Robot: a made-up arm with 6 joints. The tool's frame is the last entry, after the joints.
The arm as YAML. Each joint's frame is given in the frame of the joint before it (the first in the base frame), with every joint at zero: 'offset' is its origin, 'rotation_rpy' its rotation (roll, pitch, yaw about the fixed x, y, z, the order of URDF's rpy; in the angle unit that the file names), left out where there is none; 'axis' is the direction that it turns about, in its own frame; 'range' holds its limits. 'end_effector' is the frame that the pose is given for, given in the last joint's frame.
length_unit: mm
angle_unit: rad
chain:
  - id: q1
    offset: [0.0, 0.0, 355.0]
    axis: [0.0, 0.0, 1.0]
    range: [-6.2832, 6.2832]
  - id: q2
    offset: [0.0, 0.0, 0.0]
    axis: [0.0, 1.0, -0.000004]
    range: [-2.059, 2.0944]
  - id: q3
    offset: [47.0, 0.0, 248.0]
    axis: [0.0, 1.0, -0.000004]
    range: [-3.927, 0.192]
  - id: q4
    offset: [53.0, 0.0, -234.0]
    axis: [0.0, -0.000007, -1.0]
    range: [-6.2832, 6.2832]
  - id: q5
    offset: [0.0, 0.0, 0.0]
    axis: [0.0, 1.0, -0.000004]
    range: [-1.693, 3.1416]
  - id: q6
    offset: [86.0, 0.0, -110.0]
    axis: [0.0, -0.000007, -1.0]
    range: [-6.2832, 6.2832]
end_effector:
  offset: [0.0, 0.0, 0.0]
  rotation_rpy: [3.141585, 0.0, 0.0]
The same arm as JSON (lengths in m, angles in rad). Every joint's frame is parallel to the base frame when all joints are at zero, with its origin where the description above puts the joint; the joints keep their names.
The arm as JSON. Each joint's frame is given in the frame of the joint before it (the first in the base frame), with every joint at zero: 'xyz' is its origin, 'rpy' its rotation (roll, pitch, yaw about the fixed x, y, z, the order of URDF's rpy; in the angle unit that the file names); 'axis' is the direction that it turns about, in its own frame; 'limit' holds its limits. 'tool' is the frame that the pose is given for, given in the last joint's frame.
{"units": {"length": "m", "angle": "rad"}, "joints": [{"name": "q1", "type": "revolute", "origin": {"xyz": [0.0, 0.0, 0.355], "rpy": [0.0, 0.0, 0.0]}, "axis": [0.0, 0.0, 1.0], "limit": {"lower": -6.2832, "upper": 6.2832}}, {"name": "q2", "type": "revolute", "origin": {"xyz": [0.0, 0.0, 0.0], "rpy": [0.0, 0.0, 0.0]}, "axis": [0.0, 1.0, 0.0], "limit": {"lower": -2.059, "upper": 2.0944}}, {"name": "q3", "type": "revolute", "origin": {"xyz": [0.047, 0.0, 0.248], "rpy": [0.0, 0.0, 0.0]}, "axis": [0.0, 1.0, 0.0], "limit": {"lower": -3.927, "upper": 0.192}}, {"name": "q4", "type": "revolute", "origin": {"xyz": [0.053, 0.0, -0.234], "rpy": [0.0, 0.0, 0.0]}, "axis": [0.0, 0.0, -1.0], "limit": {"lower": -6.2832, "upper": 6.2832}}, {"name": "q5", "type": "revolute", "origin": {"xyz": [0.0, 0.0, 0.0], "rpy": [0.0, 0.0, 0.0]}, "axis": [0.0, 1.0, 0.0], "limit": {"lower": -1.693, "upper": 3.1416}}, {"name": "q6", "type": "revolute", "origin": {"xyz": [0.086, 0.0, -0.11], "rpy": [0.0, 0.0, 0.0]}, "axis": [0.0, 0.0, -1.0], "limit": {"lower": -6.2832, "upper": 6.2832}}], "tool": {"origin": {"xyz": [0.0, 0.0, 0.0], "rpy": [3.1416, 0.0, 0.0]}}}
